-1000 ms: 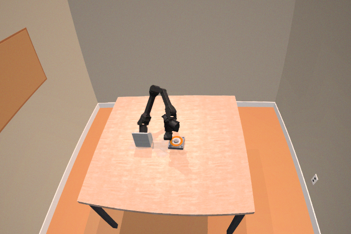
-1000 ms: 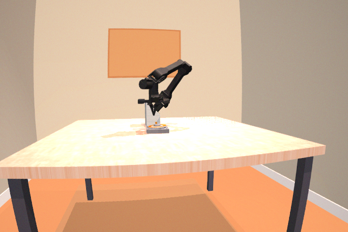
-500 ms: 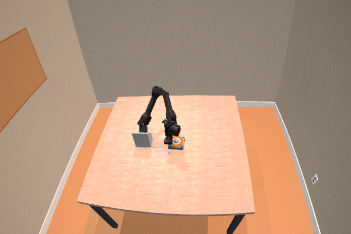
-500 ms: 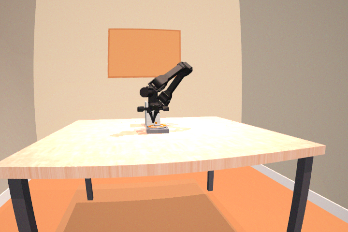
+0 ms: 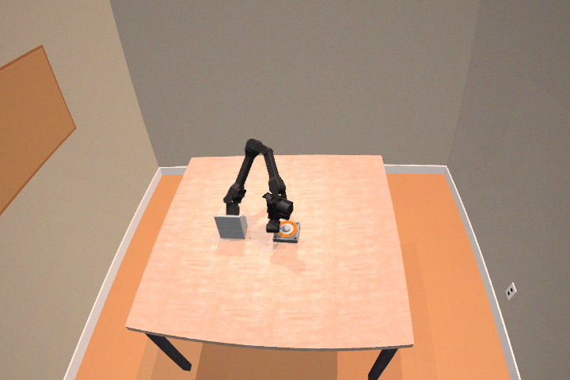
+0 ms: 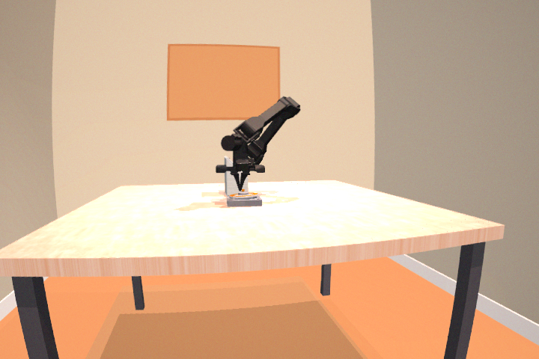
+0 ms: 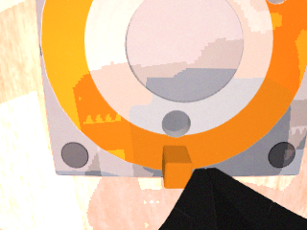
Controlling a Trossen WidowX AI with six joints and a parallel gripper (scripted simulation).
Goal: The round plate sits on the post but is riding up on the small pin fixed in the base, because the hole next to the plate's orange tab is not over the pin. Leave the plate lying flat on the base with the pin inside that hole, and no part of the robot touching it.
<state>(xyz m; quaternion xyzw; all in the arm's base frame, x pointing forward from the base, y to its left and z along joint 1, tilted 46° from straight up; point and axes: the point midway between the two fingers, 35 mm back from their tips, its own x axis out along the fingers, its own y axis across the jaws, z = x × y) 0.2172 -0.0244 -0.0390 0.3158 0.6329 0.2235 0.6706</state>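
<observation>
Right now my gripper tip is 50 mm short of the grey square base and 20 mm above it. From my gripper tip the other things lie so: round orange plate (30 mm ahead, 10 mm to the left, 10 mm below).
</observation>
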